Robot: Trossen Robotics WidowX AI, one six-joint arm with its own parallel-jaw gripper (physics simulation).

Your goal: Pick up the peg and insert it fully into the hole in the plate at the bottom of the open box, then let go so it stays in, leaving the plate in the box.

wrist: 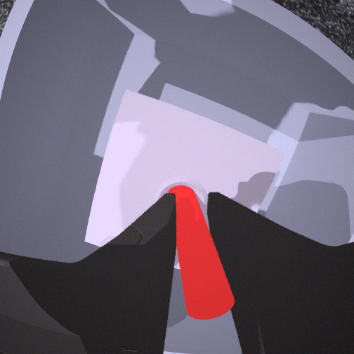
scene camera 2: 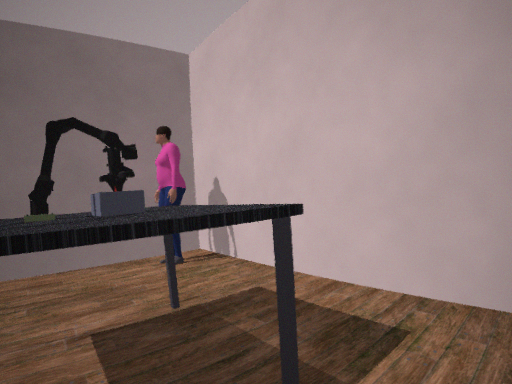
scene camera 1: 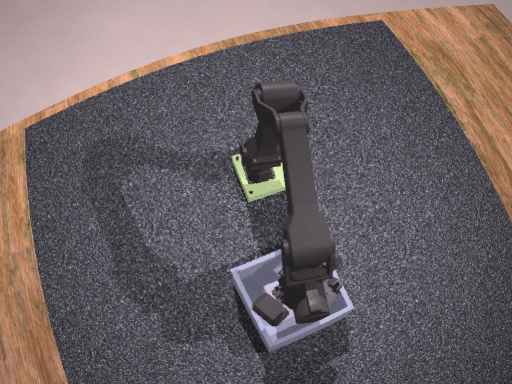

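Where they show: arm's base, origin of its link: (scene camera 2: 39,215) (scene camera 1: 258,169).
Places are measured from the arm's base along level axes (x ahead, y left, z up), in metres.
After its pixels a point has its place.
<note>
My gripper (scene camera 2: 116,186) @(x 0.332, y -0.027, z 0.058 m) (wrist: 191,202) is shut on the red peg (scene camera 2: 116,189) (wrist: 202,260), which runs down between the fingertips. It is above the open grey-blue box (scene camera 1: 325,322) @(x 0.412, y 0.010, z 0.074 m) (scene camera 2: 120,203) @(x 0.321, y -0.124, z 0.024 m) (wrist: 50,125), with the fingertips near rim height. The pale pink square plate (scene camera 1: 271,286) @(x 0.287, y -0.063, z 0.035 m) (wrist: 175,130) lies on the box floor. In the wrist view the peg's lower end overlaps the round hole, whose pale ring shows around its far side. Whether the tip is inside the hole or above it cannot be told. In scene camera 1 the arm hides the peg and the hole.
The box walls surround the plate on all sides. The arm's yellow-green base plate (scene camera 1: 265,189) @(x 0.054, y 0.000, z -0.001 m) (scene camera 2: 40,218) @(x 0.008, y -0.046, z -0.013 m) stands behind the box on the dark speckled mat (scene camera 1: 175,225) @(x 0.068, y -0.221, z -0.023 m). A person in a pink top (scene camera 2: 169,165) stands beyond the table.
</note>
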